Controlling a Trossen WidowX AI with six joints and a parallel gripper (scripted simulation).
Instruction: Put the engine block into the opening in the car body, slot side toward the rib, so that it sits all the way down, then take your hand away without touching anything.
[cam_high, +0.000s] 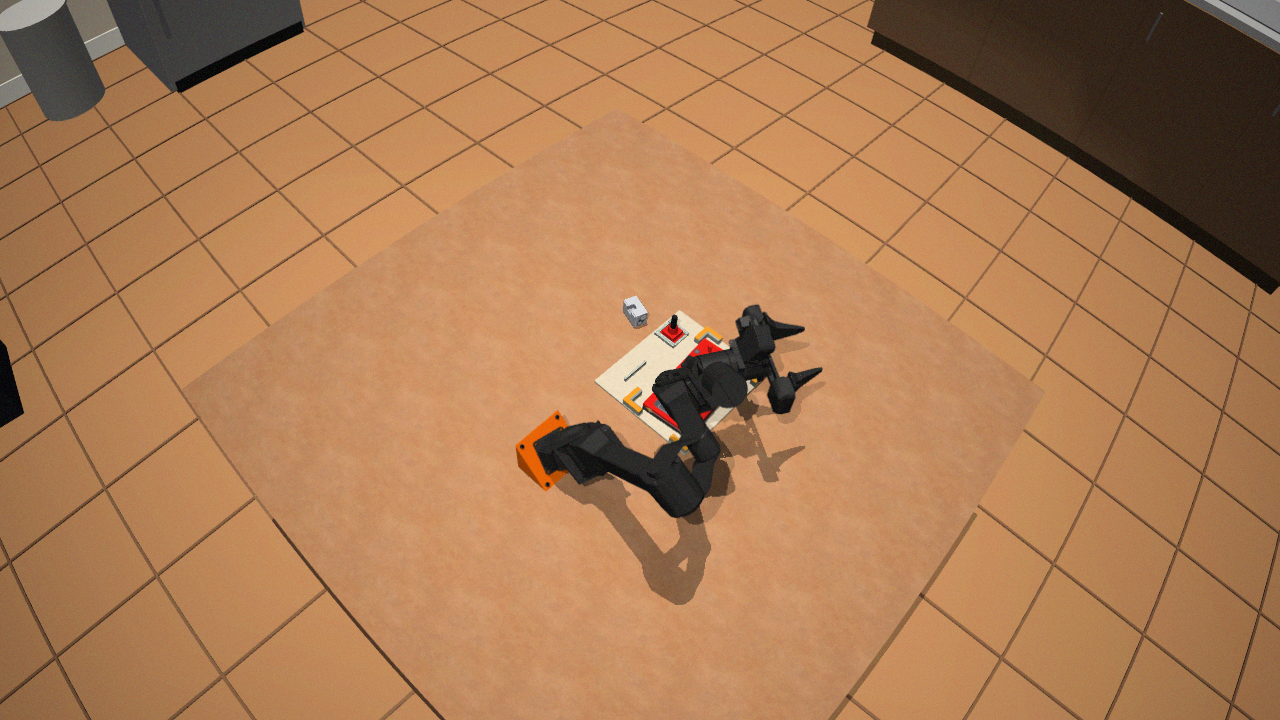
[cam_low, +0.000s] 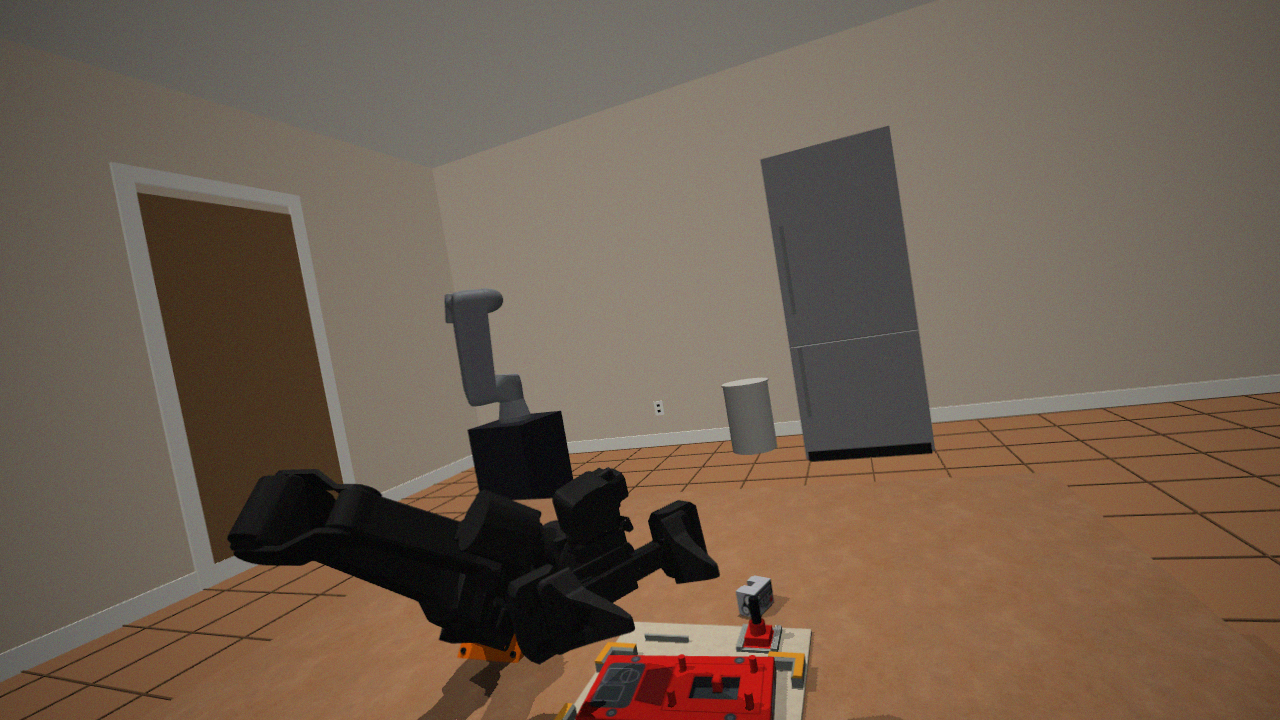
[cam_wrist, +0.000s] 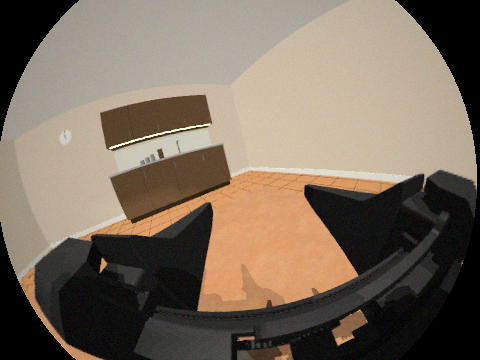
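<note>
The grey engine block is 36 cm to the left of my gripper tip, 19 cm below it and 7 cm behind it.
</note>
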